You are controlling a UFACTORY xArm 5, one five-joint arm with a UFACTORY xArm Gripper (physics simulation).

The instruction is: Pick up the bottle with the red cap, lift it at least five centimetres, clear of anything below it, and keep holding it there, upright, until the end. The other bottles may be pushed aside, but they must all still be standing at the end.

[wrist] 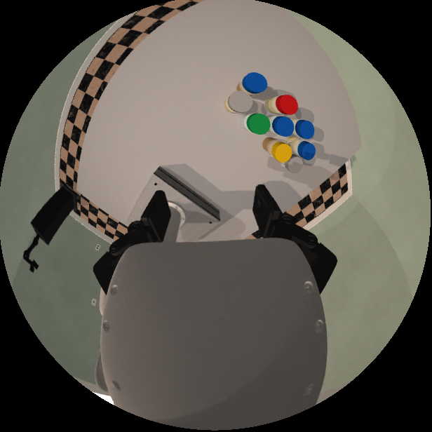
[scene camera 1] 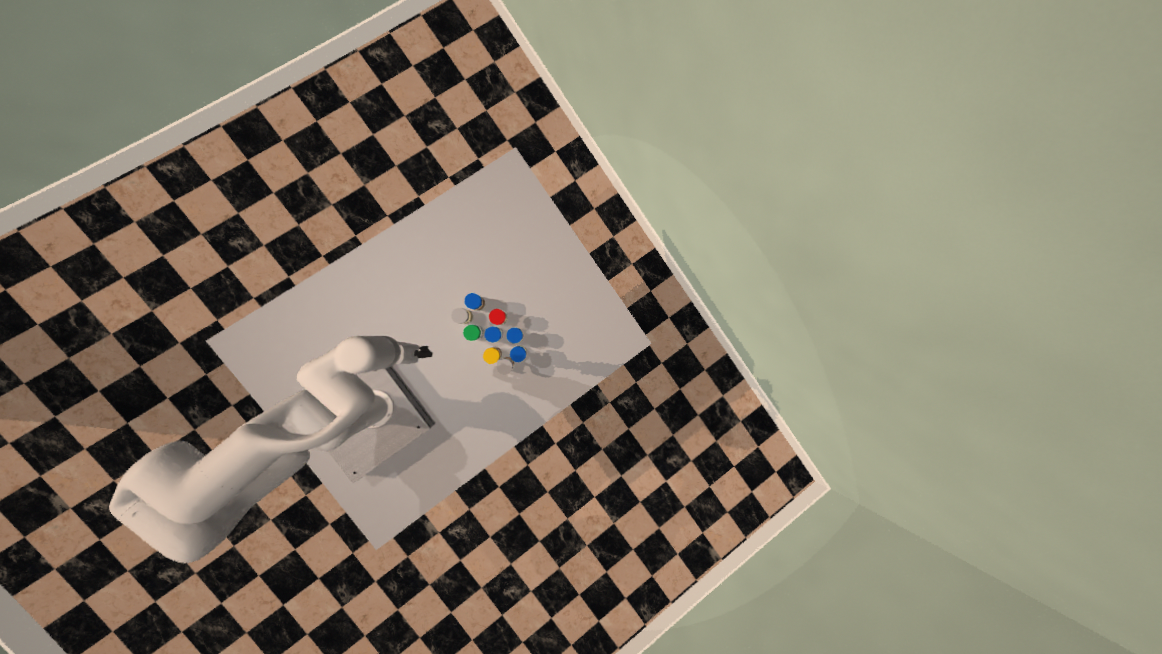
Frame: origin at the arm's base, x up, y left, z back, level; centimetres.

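Seen in the pictures: arm's base, link origin: (scene camera 1: 374,408).
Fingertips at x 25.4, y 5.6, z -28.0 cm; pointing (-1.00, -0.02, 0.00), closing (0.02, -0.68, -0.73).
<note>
Offsets run from my fingertips to a thing's top centre. Level surfaces: height alone.
The red-capped bottle {dx -21.7, dy -4.6, dz -23.1 cm} (scene camera 1: 496,316) (wrist: 287,104) stands upright in a tight group. A blue-capped bottle {dx -21.7, dy +4.5, dz -19.7 cm} (scene camera 1: 473,301) (wrist: 255,82) and a grey-capped bottle {dx -21.7, dy +3.0, dz -13.2 cm} (scene camera 1: 460,315) (wrist: 240,101) stand to its left in scene camera 1. A green-capped bottle {dx -21.7, dy -4.0, dz -13.0 cm} (scene camera 1: 471,332) (wrist: 258,123) and two blue-capped bottles {dx -21.7, dy -8.6, dz -18.3 cm} (scene camera 1: 492,333) {dx -21.7, dy -13.3, dz -24.1 cm} (scene camera 1: 514,334) (wrist: 283,126) (wrist: 305,129) stand below it in that view. My gripper (scene camera 1: 422,351) (wrist: 210,199) is open and empty, left of the group and apart from it in scene camera 1. Its fingers overlap there.
A yellow-capped bottle {dx -21.7, dy -14.3, dz -13.6 cm} (scene camera 1: 491,355) (wrist: 282,152), a blue-capped bottle {dx -21.7, dy -19.3, dz -21.2 cm} (scene camera 1: 517,354) (wrist: 306,150) and a greyish one (wrist: 295,164) stand at the group's lower side. The arm's base plate (scene camera 1: 390,445) with a dark bar (scene camera 1: 410,396) (wrist: 187,192) lies on the grey surface {dx -32.2 cm} (scene camera 1: 390,276) (wrist: 165,100).
</note>
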